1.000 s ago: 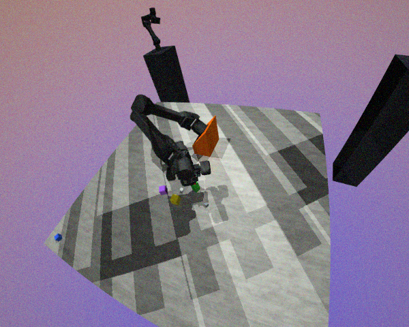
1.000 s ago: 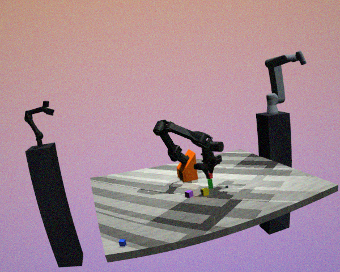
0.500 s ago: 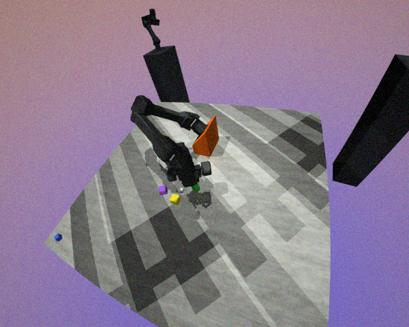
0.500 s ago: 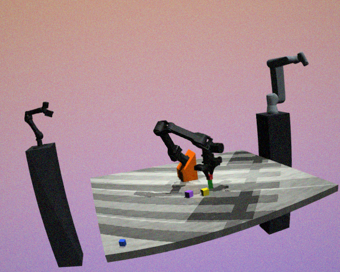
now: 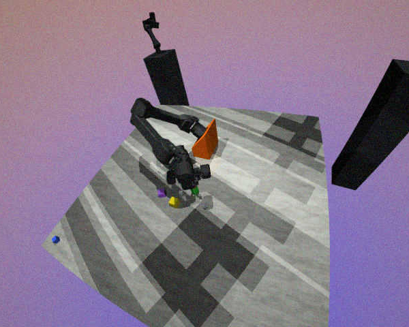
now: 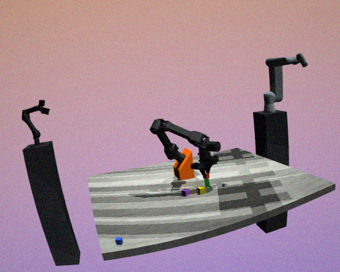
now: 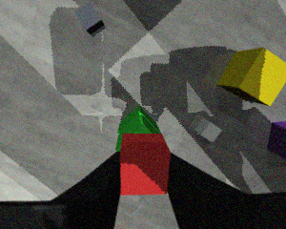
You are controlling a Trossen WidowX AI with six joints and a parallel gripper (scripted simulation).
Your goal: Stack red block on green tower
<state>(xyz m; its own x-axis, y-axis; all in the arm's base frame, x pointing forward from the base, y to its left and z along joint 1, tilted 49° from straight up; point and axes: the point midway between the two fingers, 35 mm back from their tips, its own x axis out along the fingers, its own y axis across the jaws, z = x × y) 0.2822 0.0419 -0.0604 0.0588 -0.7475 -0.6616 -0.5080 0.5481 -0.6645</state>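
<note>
The red block lies 1 cm above my gripper tip. Also, from my gripper tip: white cube: 6 cm to the right, 5 cm below, 4 cm ahead; grey cube: 9 cm to the left, 6 cm ahead, 5 cm below; yellow cube: 10 cm ahead, 6 cm to the right, 4 cm below.
</note>
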